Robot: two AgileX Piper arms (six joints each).
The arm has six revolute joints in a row. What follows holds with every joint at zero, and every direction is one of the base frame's. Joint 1 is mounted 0.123 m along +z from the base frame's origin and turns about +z. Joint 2 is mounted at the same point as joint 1 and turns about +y. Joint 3 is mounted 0.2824 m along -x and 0.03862 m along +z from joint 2 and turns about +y. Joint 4 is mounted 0.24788 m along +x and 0.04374 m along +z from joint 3 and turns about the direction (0.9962, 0, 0.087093). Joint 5 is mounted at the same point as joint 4 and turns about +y. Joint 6 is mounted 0.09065 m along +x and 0.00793 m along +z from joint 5 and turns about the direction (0.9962, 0, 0.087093). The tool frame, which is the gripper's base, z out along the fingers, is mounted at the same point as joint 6; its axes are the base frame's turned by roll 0, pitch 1.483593 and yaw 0 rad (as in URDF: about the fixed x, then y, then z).
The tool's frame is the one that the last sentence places.
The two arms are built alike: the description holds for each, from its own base.
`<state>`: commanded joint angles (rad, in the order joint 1, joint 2, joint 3, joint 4, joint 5, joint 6); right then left.
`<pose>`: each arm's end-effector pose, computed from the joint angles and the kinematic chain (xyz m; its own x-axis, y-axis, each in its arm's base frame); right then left.
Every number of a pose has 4 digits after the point.
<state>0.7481 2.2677 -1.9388 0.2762 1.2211 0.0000 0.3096 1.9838 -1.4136 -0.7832 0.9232 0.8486</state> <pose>0.3288 0.3369 0.1888 -0.7900 -0.6057 -0.0952 -0.6066 0.7496 0.2648 0.4020 0.0748 0.1981 -0.8802 -0.0187 -0.4743 0.2003 0.8912 -0.4069</pose>
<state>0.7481 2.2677 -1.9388 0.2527 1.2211 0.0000 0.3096 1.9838 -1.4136 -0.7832 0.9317 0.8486</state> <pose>0.3300 0.3354 0.1883 -0.7851 -0.6117 -0.0972 -0.6148 0.7504 0.2428 0.4015 0.0743 0.1981 -0.8826 -0.0161 -0.4699 0.2031 0.8883 -0.4119</pose>
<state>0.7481 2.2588 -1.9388 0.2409 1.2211 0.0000 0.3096 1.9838 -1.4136 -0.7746 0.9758 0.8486</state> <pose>0.3302 0.3343 0.1922 -0.7819 -0.6141 -0.1070 -0.6203 0.7493 0.2321 0.3981 0.0720 0.1978 -0.8955 0.0045 -0.4451 0.2190 0.8749 -0.4319</pose>
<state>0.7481 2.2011 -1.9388 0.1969 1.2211 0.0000 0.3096 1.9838 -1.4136 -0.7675 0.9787 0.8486</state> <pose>0.3291 0.3282 0.2184 -0.7666 -0.6200 -0.1672 -0.6421 0.7420 0.1926 0.3977 0.0722 0.1975 -0.8971 0.0110 -0.4418 0.2219 0.8757 -0.4287</pose>
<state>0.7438 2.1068 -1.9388 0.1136 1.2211 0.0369 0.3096 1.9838 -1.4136 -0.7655 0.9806 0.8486</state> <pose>0.3271 0.3141 0.2606 -0.7597 -0.5964 -0.2591 -0.6384 0.7599 0.1226 0.3974 0.0721 0.1974 -0.8978 0.0132 -0.4403 0.2231 0.8756 -0.4285</pose>
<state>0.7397 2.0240 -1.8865 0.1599 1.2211 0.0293 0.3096 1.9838 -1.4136 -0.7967 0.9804 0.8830</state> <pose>0.3135 0.3045 0.2835 -0.7614 -0.5819 -0.2858 -0.6375 0.7520 0.1675 0.3987 0.0708 0.1988 -0.8861 0.0183 -0.4631 0.2447 0.8671 -0.4338</pose>
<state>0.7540 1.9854 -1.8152 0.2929 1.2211 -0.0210 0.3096 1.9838 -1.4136 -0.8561 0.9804 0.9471</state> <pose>0.2930 0.3090 0.2829 -0.7565 -0.6023 -0.2550 -0.6540 0.7018 0.2824 0.4011 0.0684 0.2018 -0.8620 0.0250 -0.5063 0.2841 0.8511 -0.4416</pose>
